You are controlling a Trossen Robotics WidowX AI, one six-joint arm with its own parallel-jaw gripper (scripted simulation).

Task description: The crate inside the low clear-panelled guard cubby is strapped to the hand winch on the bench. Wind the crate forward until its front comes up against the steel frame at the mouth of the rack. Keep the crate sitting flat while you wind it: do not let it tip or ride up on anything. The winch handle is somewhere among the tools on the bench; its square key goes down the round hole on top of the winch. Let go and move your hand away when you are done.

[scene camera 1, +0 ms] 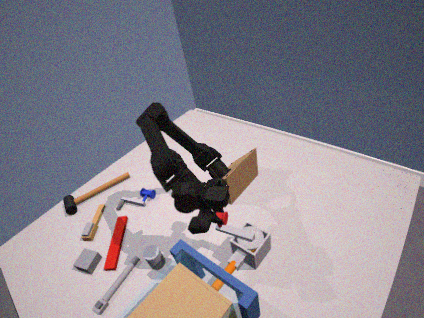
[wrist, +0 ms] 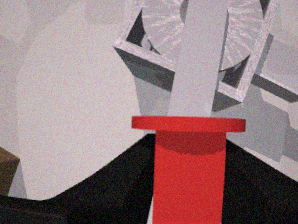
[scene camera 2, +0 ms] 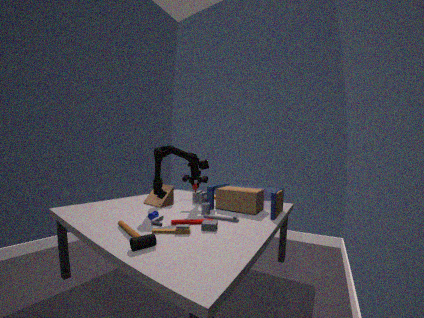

Labels:
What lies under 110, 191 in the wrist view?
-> My gripper.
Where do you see a winch handle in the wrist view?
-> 198, 61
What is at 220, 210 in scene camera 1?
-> My gripper.

